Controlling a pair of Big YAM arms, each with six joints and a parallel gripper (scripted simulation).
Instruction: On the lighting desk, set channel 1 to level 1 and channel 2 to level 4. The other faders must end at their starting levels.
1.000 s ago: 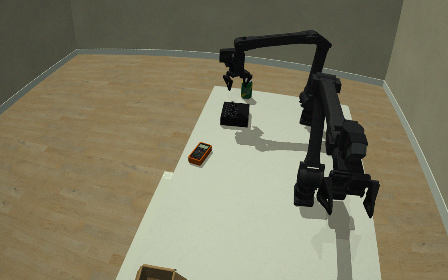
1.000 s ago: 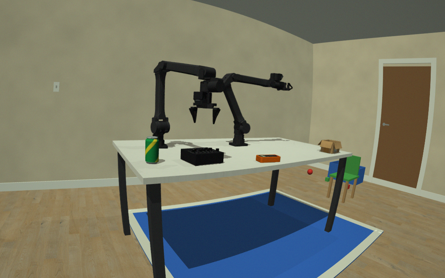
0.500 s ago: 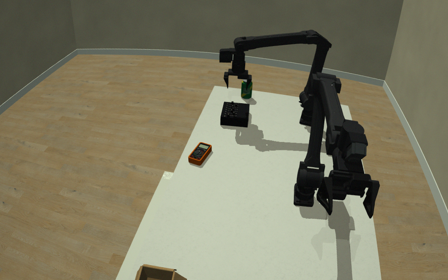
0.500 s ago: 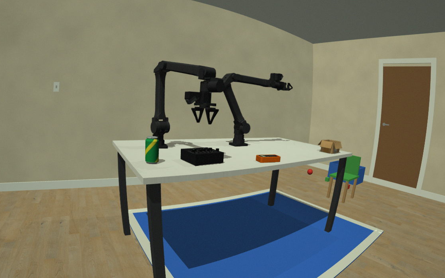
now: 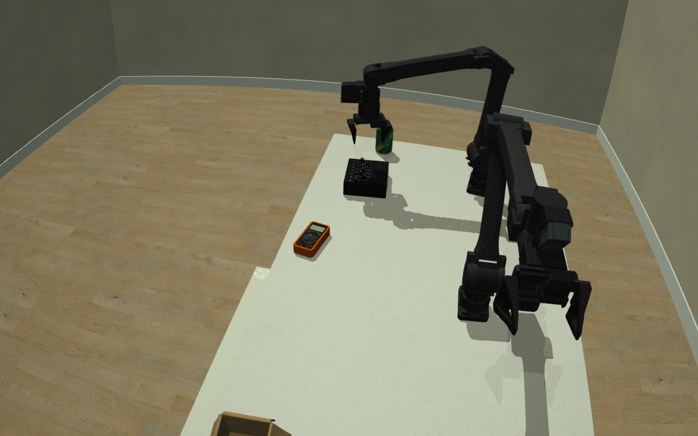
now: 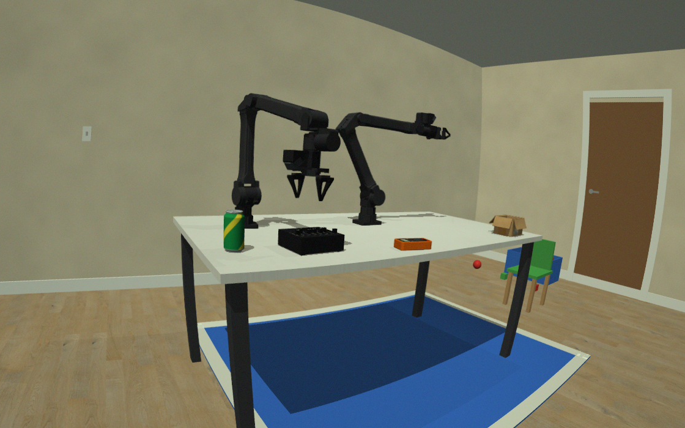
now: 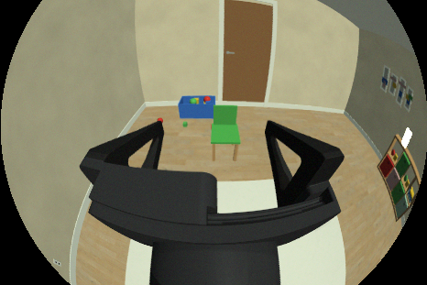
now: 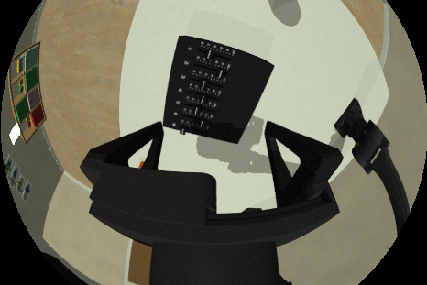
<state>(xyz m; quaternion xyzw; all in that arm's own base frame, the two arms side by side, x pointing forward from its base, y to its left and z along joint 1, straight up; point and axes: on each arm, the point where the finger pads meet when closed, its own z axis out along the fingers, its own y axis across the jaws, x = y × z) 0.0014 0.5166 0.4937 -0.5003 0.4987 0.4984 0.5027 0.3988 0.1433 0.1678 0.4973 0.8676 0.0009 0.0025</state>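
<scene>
My right gripper is now 100 mm above the channel 2 fader cap and 20 mm to the left of it. Also, from my right hand: channel 1 fader cap 100 mm below, 40 mm to the right, 30 mm ahead; then orange multimeter 380 mm to the left, 150 mm below, 90 mm ahead; then can 240 mm to the right, 110 mm below, 20 mm behind.
</scene>
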